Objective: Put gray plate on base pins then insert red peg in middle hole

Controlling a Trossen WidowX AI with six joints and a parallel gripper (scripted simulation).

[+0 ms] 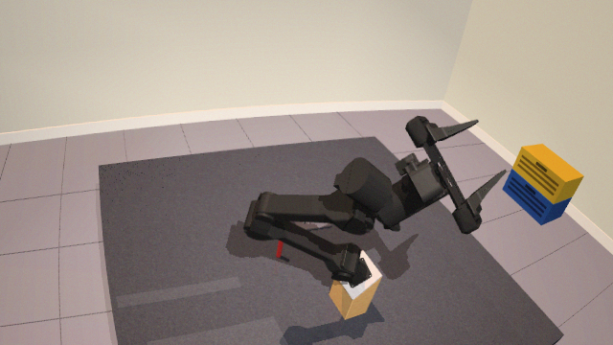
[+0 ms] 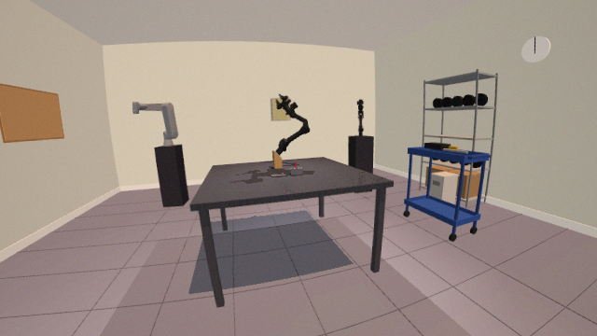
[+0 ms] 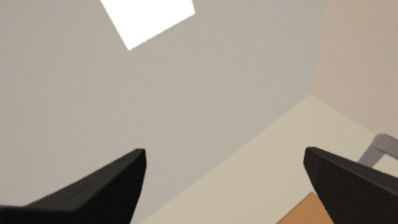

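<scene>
Right now the gray plate is 660 mm below my gripper tip, 600 mm ahead of it and 80 mm to the left of it. The rest, counted from my gripper tip: base: 690 mm below, 620 mm ahead, 70 mm to the right; then red peg: 660 mm below, 490 mm ahead, 90 mm to the left.
</scene>
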